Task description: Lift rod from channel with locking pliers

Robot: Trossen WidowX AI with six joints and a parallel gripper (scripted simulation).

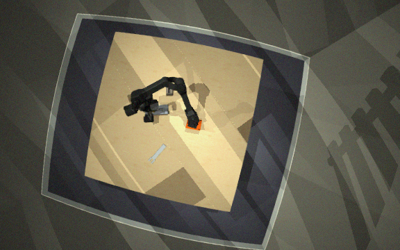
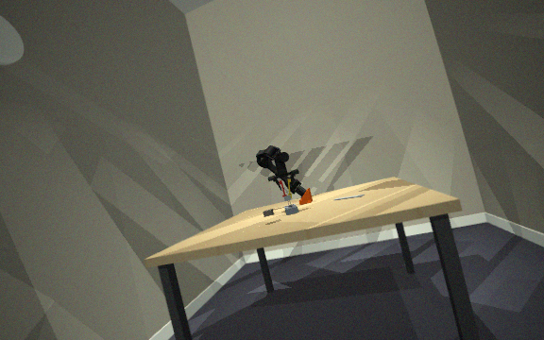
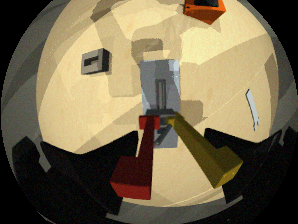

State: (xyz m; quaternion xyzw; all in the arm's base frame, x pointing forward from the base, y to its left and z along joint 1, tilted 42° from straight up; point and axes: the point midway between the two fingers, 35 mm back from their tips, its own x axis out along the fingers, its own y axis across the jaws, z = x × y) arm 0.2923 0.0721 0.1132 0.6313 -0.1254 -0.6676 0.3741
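The yellow handle lies 10 mm behind my gripper tip and 20 mm to the left of it. Round my gripper tip: dark holster: 50 mm behind, 180 mm to the right, 130 mm below; grey channel block: 10 mm to the right, 120 mm below; flat grey forked piece: 80 mm behind, 350 mm to the left, 130 mm below.
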